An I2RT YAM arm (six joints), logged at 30 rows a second.
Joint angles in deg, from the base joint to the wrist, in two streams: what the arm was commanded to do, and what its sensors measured. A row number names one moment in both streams.
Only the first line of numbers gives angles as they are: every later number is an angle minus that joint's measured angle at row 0.
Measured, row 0:
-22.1 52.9 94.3 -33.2 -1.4 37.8
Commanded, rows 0 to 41:
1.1 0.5 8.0 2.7 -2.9 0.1
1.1 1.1 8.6 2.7 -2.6 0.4
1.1 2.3 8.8 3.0 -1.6 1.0
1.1 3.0 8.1 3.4 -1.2 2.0
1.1 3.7 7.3 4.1 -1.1 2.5
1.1 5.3 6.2 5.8 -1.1 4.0
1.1 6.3 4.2 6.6 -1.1 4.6
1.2 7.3 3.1 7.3 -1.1 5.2
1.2 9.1 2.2 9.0 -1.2 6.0
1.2 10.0 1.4 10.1 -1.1 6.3
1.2 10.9 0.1 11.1 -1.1 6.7
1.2 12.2 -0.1 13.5 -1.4 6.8
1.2 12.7 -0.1 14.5 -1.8 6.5
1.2 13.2 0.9 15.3 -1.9 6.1
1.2 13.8 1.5 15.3 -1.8 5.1
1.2 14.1 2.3 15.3 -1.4 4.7
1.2 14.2 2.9 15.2 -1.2 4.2
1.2 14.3 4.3 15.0 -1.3 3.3
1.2 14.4 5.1 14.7 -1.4 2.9
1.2 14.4 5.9 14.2 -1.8 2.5
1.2 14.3 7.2 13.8 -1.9 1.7
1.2 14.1 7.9 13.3 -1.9 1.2
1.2 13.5 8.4 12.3 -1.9 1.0
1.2 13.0 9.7 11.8 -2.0 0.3
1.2 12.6 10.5 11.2 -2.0 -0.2
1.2 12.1 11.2 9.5 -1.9 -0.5
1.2 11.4 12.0 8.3 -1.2 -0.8
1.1 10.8 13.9 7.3 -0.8 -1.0
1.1 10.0 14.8 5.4 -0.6 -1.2
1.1 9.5 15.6 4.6 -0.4 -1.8
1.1 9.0 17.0 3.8 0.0 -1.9
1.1 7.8 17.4 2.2 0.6 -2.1
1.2 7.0 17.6 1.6 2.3 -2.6
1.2 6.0 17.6 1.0 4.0 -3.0
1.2 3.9 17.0 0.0 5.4 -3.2
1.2 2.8 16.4 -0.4 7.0 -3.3
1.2 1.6 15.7 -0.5 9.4 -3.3
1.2 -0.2 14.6 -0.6 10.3 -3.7
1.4 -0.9 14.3 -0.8 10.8 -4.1
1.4 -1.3 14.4 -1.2 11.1 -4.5
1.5 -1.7 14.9 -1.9 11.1 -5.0
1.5 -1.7 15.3 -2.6 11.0 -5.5
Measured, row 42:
0.5 -1.9 13.6 -4.4 12.1 -4.2
